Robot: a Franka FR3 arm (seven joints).
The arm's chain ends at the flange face. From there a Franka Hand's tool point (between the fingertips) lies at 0.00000 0.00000 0.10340 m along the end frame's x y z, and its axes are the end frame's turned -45 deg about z.
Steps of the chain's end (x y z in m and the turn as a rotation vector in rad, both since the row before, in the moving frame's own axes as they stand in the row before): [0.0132 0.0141 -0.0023 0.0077 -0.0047 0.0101]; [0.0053 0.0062 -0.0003 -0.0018 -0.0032 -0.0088]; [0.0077 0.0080 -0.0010 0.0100 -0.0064 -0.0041]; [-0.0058 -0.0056 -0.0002 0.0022 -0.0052 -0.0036]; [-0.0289 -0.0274 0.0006 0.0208 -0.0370 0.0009]
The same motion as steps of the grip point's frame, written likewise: [-0.0004 0.0184 -0.0023 0.0088 0.0021 0.0101]; [-0.0010 0.0080 -0.0003 0.0010 -0.0035 -0.0088]; [0.0000 0.0099 -0.0010 0.0116 0.0025 -0.0041]; [-0.0004 -0.0086 -0.0002 0.0052 -0.0021 -0.0036]; [-0.0022 -0.0440 0.0005 0.0409 -0.0115 0.0009]
